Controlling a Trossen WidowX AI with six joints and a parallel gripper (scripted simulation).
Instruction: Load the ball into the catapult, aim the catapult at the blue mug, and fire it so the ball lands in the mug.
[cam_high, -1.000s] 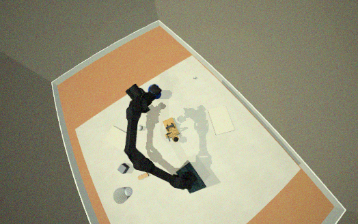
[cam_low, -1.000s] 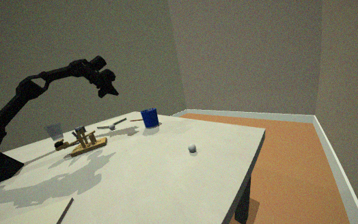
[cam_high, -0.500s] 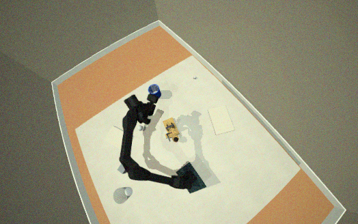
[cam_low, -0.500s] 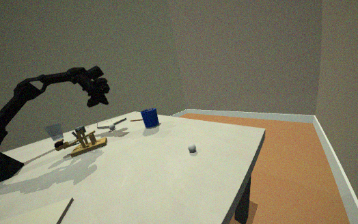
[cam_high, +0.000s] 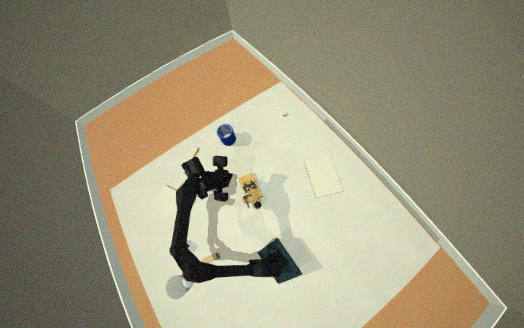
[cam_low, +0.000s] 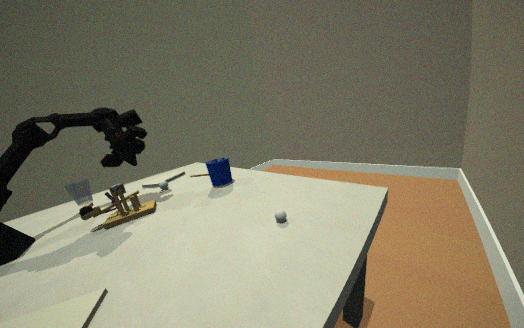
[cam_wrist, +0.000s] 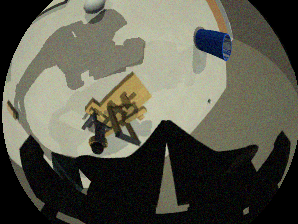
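Now: the black ball 16 cm behind my gripper tip and 9 cm below it. From my gripper tip the other things lie so: blue mug: 25 cm ahead, 13 cm to the right, 13 cm below; then wooden stick: 29 cm ahead, 12 cm to the left, 15 cm below; then wooden catapult: 9 cm behind, 10 cm below.
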